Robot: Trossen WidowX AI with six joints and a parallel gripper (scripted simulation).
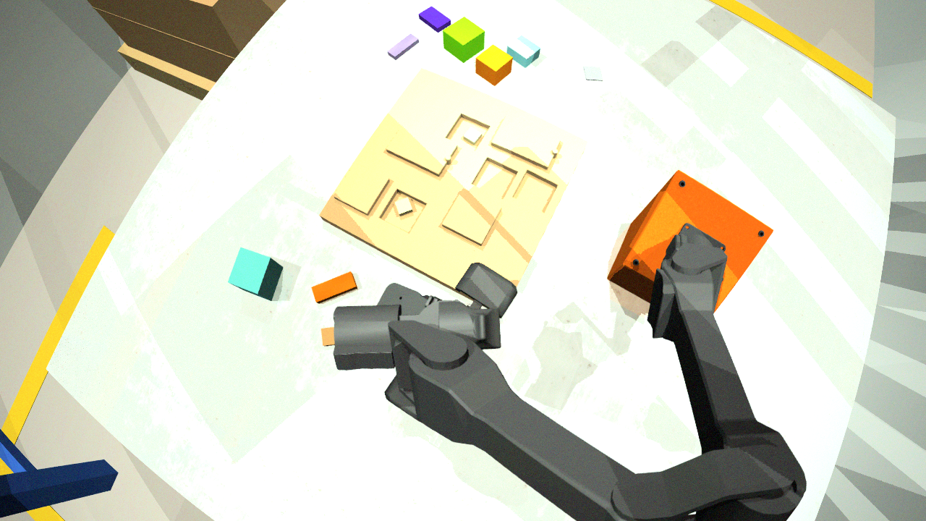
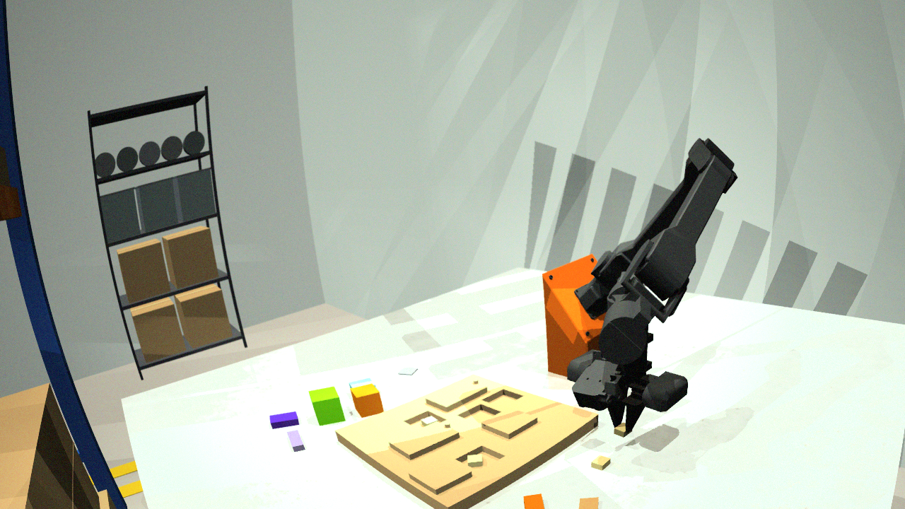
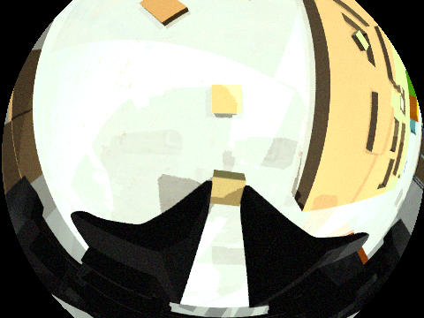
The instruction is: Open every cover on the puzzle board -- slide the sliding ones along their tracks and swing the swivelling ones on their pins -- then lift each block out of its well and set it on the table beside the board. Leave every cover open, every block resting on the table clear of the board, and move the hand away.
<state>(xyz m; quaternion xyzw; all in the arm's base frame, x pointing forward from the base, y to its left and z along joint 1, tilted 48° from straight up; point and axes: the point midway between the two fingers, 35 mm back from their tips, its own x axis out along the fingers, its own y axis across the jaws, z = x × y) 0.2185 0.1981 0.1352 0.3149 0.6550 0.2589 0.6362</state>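
Now: the orange flat piece 190 mm ahead of my gripper tip, 10 mm to the left of it and 30 mm below it. From my gripper tip the other things lie so: orange cube: 160 mm ahead, 430 mm to the right, 10 mm below; then tan slab: 150 mm ahead, 60 mm to the left, 30 mm below; then teal cube: 300 mm ahead, 50 mm to the left, 10 mm below.
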